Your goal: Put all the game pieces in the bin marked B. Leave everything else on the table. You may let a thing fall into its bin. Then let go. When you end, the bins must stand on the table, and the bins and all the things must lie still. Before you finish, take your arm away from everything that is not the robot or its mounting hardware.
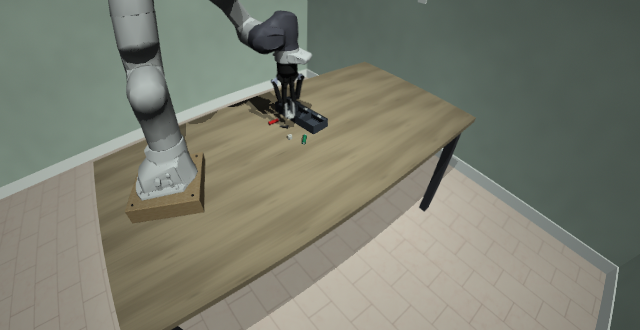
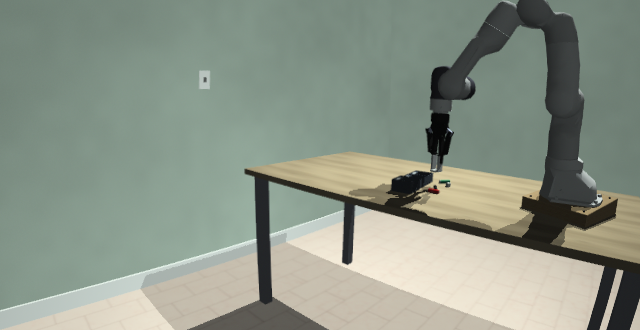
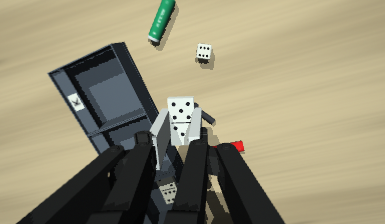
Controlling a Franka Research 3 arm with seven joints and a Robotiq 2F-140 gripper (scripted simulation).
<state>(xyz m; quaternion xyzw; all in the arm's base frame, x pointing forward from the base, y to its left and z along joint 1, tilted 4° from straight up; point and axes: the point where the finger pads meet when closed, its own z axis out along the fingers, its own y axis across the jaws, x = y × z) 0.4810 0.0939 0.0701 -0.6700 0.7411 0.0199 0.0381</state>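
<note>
Right now the white die is 9 cm below my hand, 6 cm to the right of it and 3 cm behind it. From my hand the other things lie so: white domino 3 cm below; then dark bin 8 cm below, 8 cm ahead, 5 cm to the left; then black bolt 10 cm below, 2 cm to the left, 1 cm behind.
</note>
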